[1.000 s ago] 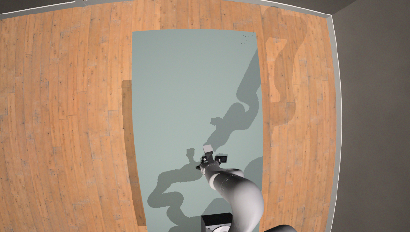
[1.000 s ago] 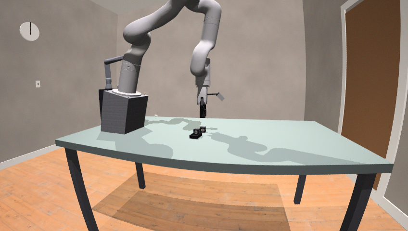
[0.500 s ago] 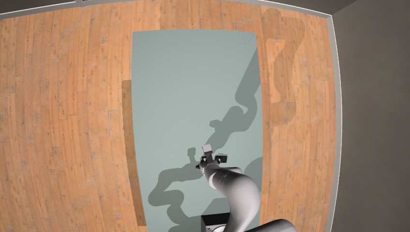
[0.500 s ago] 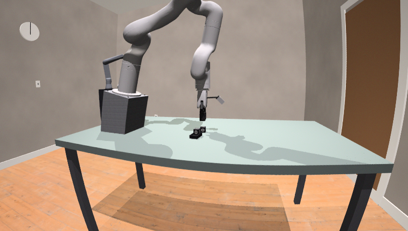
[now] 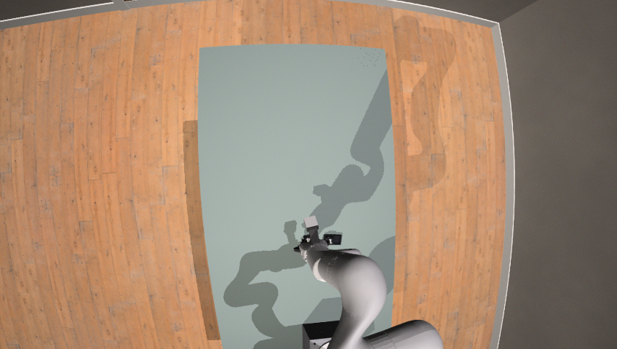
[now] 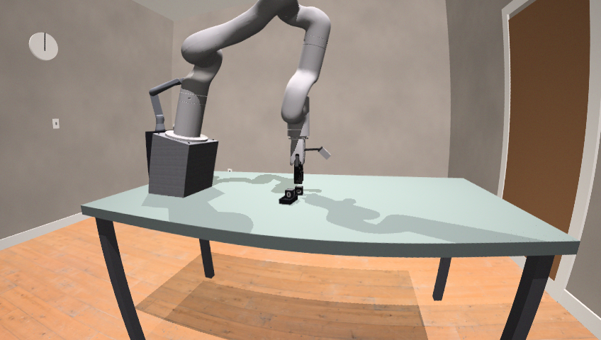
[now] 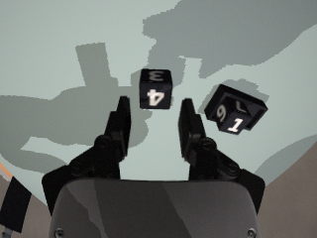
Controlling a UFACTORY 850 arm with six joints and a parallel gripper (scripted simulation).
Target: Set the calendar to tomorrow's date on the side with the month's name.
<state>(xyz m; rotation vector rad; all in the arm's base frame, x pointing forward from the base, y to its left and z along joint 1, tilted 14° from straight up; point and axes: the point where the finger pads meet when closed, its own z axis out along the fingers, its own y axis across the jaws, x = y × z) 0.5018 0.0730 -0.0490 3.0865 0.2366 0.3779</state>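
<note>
My gripper is now 50 mm above the black cube. Also, from my hand: black tray 10 mm behind, 110 mm to the right, 60 mm below.
</note>
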